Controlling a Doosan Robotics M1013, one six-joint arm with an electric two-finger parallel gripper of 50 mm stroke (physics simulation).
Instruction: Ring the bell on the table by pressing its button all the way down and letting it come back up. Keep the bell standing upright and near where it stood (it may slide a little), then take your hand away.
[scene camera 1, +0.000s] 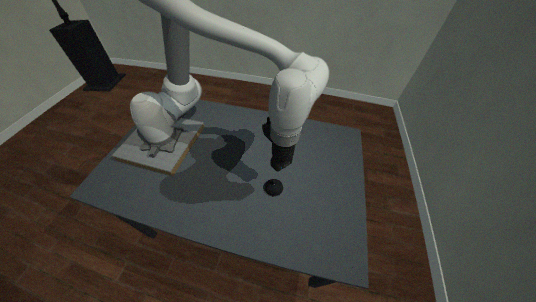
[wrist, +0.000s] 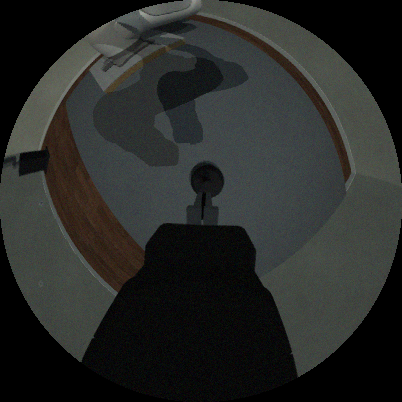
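Pixels of known places: gripper, fingertip midpoint: (scene camera 1: 276, 168) (wrist: 203, 200); arm's base, origin of the base link: (scene camera 1: 163, 139) (wrist: 127, 51).
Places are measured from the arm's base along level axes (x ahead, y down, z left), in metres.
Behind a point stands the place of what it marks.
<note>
The bell (scene camera 1: 273, 188) @(y 0.002, x 0.616, z -0.254 m) (wrist: 208, 179) @(y -0.004, x 0.617, z -0.224 m) is a small dark dome standing upright on the grey table top. Its button shows as a small spot at the top of the dome, faint in the dim light. My gripper (scene camera 1: 278, 170) @(y -0.139, x 0.619, z -0.240 m) (wrist: 203, 200) @(y -0.139, x 0.619, z -0.240 m) is shut with nothing between its fingers. In scene camera 1 it hangs above and a little behind the bell, with a stretch of table showing between them. In the wrist view the fingertips overlap the near edge of the bell and hide a small part of it.
The grey table (scene camera 1: 320, 225) @(y 0.042, x 0.824, z -0.397 m) (wrist: 280, 135) @(y 0.042, x 0.687, z 0.021 m) carries the arm's pale base board (scene camera 1: 145, 157) @(y -0.001, x -0.043, z -0.131 m) (wrist: 102, 80) @(y 0.000, x 0.051, z -0.168 m) with yellowish edges at its left. Dark arm shadows lie on the table left of the bell. A black pedestal (scene camera 1: 87, 52) (wrist: 34, 162) stands on the wooden floor beyond the table.
</note>
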